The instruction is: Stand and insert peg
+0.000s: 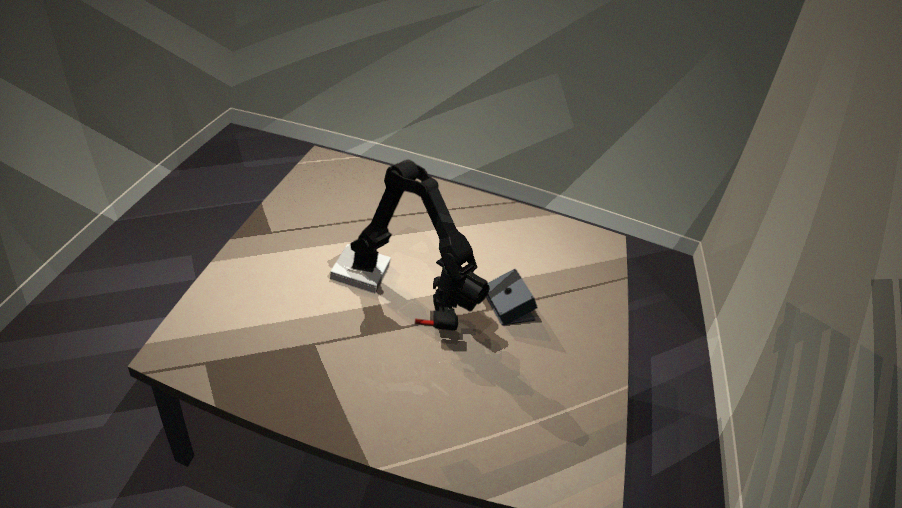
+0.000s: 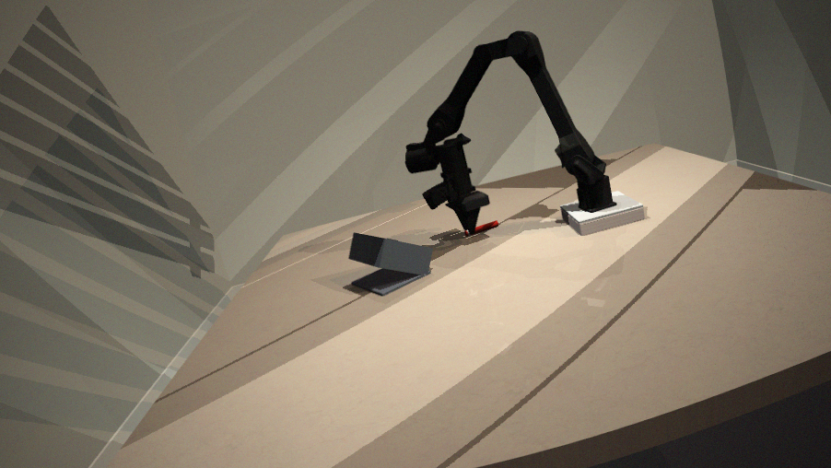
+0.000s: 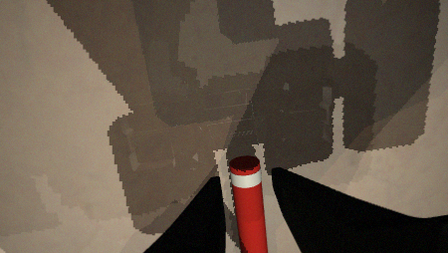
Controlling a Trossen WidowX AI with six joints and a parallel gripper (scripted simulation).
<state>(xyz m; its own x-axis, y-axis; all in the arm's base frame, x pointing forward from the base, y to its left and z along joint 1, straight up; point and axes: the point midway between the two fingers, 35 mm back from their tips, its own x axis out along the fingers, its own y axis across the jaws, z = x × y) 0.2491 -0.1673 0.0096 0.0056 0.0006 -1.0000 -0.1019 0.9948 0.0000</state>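
Right now my gripper tip is 1 cm past the red peg. Round my gripper tip: dark flat foot (21 cm ahead, 13 cm to the left); then sloped panel (19 cm ahead, 13 cm to the left, 4 cm above).
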